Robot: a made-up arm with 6 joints.
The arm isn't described. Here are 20 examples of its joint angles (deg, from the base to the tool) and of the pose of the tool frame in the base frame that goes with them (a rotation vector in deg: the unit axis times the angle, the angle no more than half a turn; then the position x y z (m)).
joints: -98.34 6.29 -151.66 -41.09 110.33 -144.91
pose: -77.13 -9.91 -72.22 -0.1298 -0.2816 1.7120
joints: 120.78 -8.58 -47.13 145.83 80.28 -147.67
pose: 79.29 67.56 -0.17 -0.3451 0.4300 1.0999
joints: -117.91 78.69 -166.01 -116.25 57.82 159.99
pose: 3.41 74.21 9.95 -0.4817 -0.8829 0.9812
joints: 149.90 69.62 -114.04 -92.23 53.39 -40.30
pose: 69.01 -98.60 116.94 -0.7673 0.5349 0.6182
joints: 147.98 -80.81 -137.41 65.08 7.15 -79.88
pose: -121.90 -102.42 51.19 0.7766 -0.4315 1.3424
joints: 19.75 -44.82 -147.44 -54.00 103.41 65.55
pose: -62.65 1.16 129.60 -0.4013 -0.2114 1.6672
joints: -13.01 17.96 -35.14 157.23 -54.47 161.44
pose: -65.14 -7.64 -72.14 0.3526 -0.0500 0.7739
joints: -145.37 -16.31 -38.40 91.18 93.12 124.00
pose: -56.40 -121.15 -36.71 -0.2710 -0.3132 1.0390
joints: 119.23 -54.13 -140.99 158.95 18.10 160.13
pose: -141.15 -33.76 54.10 0.2729 -0.5061 1.6748
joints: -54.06 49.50 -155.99 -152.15 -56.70 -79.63
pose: -31.65 -51.50 92.56 0.5723 -0.5938 1.2672
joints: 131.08 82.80 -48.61 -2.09 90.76 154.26
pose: -31.46 140.61 88.12 -0.0681 0.1542 0.3236
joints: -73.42 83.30 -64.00 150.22 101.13 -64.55
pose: -67.52 -40.52 85.30 0.2400 -0.3903 0.2602
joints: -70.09 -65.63 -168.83 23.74 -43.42 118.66
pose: 92.97 -11.25 11.31 -0.3457 0.8861 1.1775
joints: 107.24 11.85 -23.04 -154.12 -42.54 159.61
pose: -36.36 -30.52 -3.52 -0.1528 0.2726 0.7625
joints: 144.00 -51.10 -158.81 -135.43 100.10 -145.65
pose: 13.04 -95.99 16.19 0.6784 -0.4244 1.4835
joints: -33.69 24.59 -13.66 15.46 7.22 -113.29
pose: -13.52 -15.33 -52.41 0.2054 -0.1554 0.6048
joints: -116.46 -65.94 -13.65 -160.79 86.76 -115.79
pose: -75.16 103.74 12.68 -0.0299 -0.1306 1.1928
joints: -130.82 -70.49 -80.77 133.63 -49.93 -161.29
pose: 57.38 71.09 31.70 0.1375 0.2043 1.4689
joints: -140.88 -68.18 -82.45 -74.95 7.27 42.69
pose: 72.02 107.95 10.45 0.2373 0.1629 1.6119
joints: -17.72 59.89 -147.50 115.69 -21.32 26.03
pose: -59.38 -56.35 78.73 0.9169 -0.3019 1.0477
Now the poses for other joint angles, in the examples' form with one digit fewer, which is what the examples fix.
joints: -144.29 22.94 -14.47 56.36 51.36 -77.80
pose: -28.7 -40.6 122.7 -0.123 -0.120 0.636
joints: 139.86 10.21 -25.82 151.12 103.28 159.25
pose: 97.8 54.1 17.2 -0.408 0.254 0.790
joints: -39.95 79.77 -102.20 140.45 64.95 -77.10
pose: -64.3 -31.5 146.2 0.684 -0.415 0.374
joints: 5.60 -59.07 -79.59 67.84 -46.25 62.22
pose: -122.2 -86.4 36.8 -0.137 -0.065 1.583
